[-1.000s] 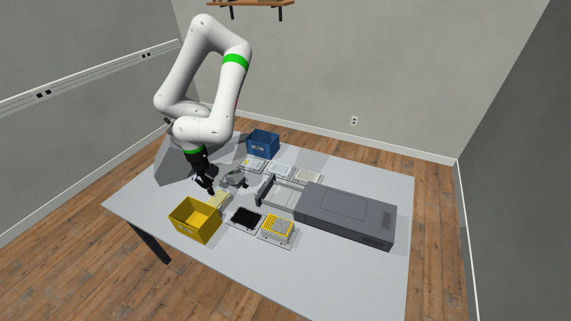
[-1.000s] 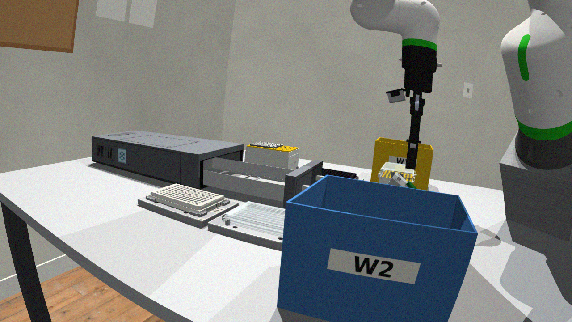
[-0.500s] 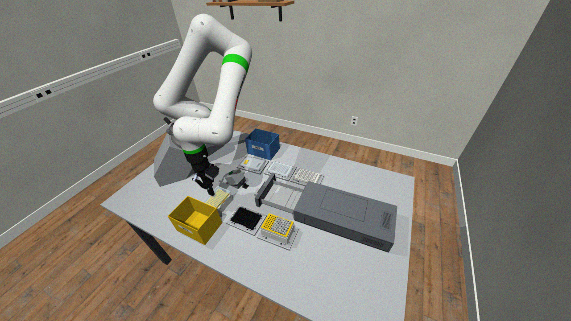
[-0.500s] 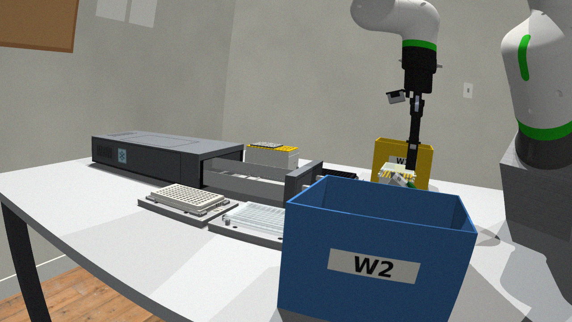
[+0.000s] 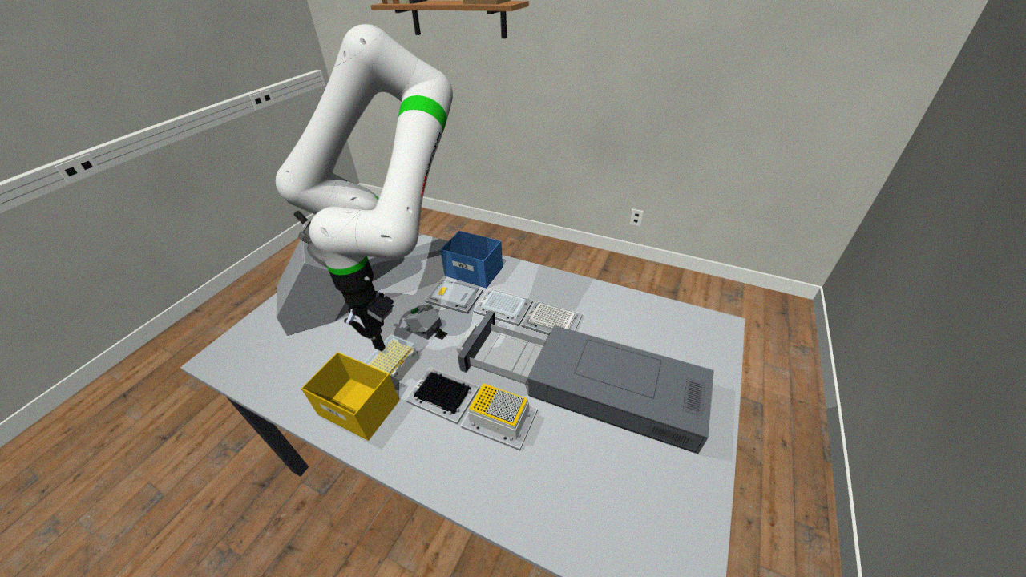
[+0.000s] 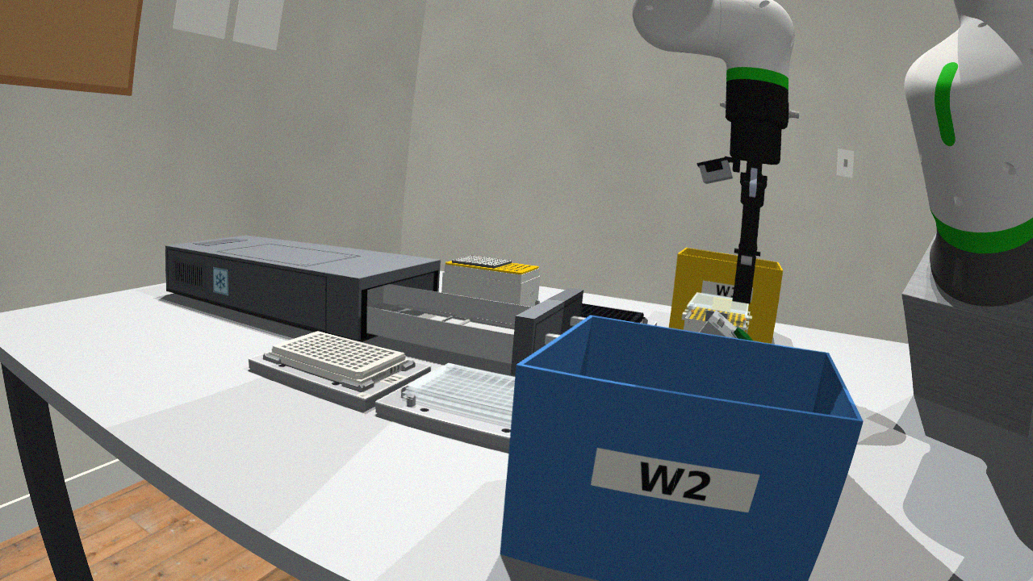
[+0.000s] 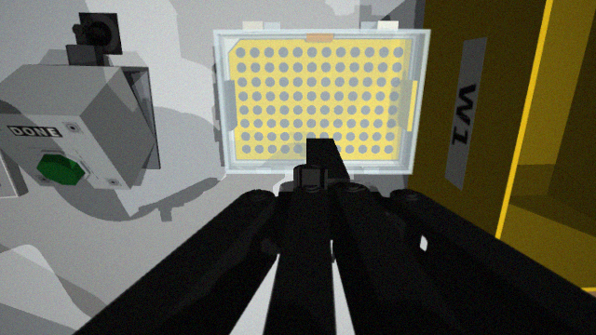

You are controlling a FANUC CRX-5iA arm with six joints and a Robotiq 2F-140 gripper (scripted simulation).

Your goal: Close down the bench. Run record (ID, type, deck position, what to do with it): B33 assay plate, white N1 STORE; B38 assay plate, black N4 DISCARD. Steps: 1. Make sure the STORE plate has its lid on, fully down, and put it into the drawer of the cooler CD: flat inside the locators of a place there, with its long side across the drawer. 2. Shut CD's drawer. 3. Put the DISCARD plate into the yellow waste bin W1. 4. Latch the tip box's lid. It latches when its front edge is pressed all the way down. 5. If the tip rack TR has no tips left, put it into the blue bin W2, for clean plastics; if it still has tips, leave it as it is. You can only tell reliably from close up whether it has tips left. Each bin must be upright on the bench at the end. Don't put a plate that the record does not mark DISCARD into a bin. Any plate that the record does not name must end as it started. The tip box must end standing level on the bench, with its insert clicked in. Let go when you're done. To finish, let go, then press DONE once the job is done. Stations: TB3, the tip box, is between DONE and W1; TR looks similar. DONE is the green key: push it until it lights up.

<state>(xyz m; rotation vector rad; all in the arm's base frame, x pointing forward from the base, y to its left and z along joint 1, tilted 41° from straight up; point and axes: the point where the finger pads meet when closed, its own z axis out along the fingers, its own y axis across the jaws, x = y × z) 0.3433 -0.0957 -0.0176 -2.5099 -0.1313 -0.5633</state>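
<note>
The clear plate lid lies 60 mm behind my hand, 330 mm to the left of it and 90 mm below it. From my hand the other things lie so: black assay plate (210 mm ahead, 30 mm to the left, 90 mm below); then yellow bin W1 (60 mm ahead, 140 mm to the right, 70 mm below); then DONE key box (30 mm behind, 170 mm to the left, 60 mm below).
</note>
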